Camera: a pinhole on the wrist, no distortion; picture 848 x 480 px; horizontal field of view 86.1 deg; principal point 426.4 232.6 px. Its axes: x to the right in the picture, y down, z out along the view. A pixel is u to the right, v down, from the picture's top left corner.
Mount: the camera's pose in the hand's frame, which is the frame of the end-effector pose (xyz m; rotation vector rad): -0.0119 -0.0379 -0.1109 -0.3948 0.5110 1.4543
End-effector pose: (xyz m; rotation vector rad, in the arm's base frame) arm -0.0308 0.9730 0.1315 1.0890 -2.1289 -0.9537
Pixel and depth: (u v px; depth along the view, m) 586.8 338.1 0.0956
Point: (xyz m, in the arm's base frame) -0.0024 0.9953 0.1918
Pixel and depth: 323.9 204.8 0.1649
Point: -0.0798 0.9876 0.1222
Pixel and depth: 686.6 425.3 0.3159
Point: -0.1502 1.2091 0.3152
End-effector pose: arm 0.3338 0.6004 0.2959 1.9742 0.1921 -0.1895
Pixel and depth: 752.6 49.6 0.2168
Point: 0.4782 0.5441 0.4629
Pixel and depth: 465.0 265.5 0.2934
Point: 0.3550 0.4321 0.3789
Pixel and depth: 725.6 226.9 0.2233
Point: 0.3966 0.5254 0.4789
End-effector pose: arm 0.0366 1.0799 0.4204 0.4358 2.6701 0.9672
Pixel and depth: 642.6 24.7 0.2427
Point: -0.0371 1.2712 0.5052
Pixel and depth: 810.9 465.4 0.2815
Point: 0.2081 1.2747 0.6528
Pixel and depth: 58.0 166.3 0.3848
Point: 0.0907 1.2541 0.0697
